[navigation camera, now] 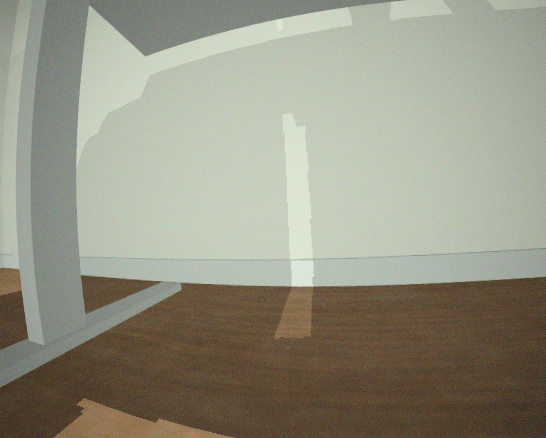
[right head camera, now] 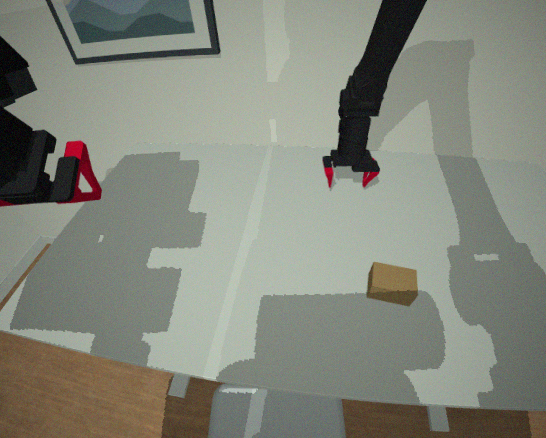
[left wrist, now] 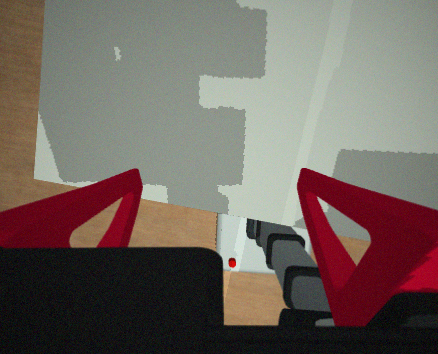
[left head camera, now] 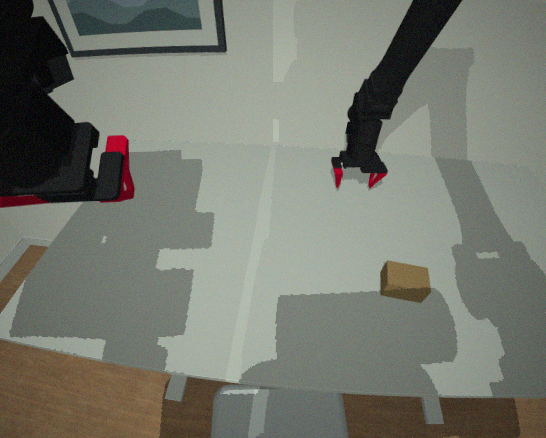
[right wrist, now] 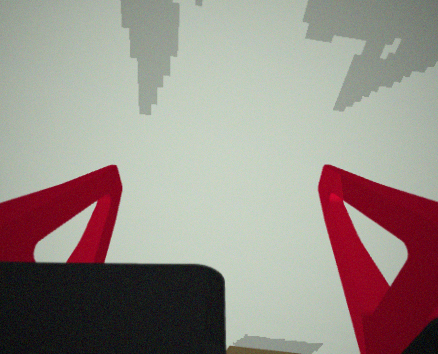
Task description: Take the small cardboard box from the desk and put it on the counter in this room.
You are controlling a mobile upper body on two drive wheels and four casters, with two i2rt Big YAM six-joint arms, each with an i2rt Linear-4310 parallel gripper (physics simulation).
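Places are measured from the left arm's base along level axes (x ahead, y left, z up), in centimetres.
Pixels of known places: left gripper, fingertip midpoint: (right head camera: 66,196) (left wrist: 219,177) (left head camera: 94,195); right gripper, fingertip midpoint: (right head camera: 346,186) (left head camera: 353,186) (right wrist: 220,176).
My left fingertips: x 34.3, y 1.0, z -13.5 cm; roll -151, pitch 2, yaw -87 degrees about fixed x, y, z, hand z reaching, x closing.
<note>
Behind a point stands the place of what it marks.
The small brown cardboard box (left head camera: 406,276) {y -48.8, x 37.7, z -41.0 cm} (right head camera: 393,280) {y -48.8, x 37.3, z -41.0 cm} lies on the pale desk (left head camera: 315,225) {y -32.5, x 56.9, z -46.0 cm} (right head camera: 300,230) {y -31.2, x 55.2, z -46.0 cm} (left wrist: 285,125) {y -10.8, x 41.4, z -46.0 cm} (right wrist: 220,125) {y -44.9, x 69.6, z -46.0 cm}, in the lower right of both head views. A sliver of the box (right wrist: 260,350) {y -49.4, x 40.9, z -45.8 cm} shows at the bottom edge of the right wrist view. My right gripper (left head camera: 354,186) {y -44.9, x 68.5, z -42.8 cm} (right head camera: 347,186) {y -44.9, x 68.5, z -42.8 cm} (right wrist: 220,176) {y -44.9, x 68.5, z -42.8 cm} is open and empty above the desk, farther back than the box and apart from it. My left gripper (left wrist: 219,177) {y 1.0, x 34.3, z -13.5 cm} is open and empty over the left part of the desk; in the head views it is partly cut off at the left edge. The counter does not show.
A framed picture (left head camera: 145,49) {y 17.7, x 104.9, z -14.3 cm} (right head camera: 150,54) {y 14.9, x 104.5, z -14.4 cm} hangs on the wall behind the desk. My grey base (left head camera: 280,412) {y -23.1, x 21.2, z -115.0 cm} (right head camera: 277,415) {y -23.0, x 20.3, z -115.0 cm} stands at the desk's near edge. A desk leg (navigation camera: 55,175) {y 20.7, x 63.4, z -108.1 cm} and its floor bar (navigation camera: 135,305) stand at the left in the navigation view.
</note>
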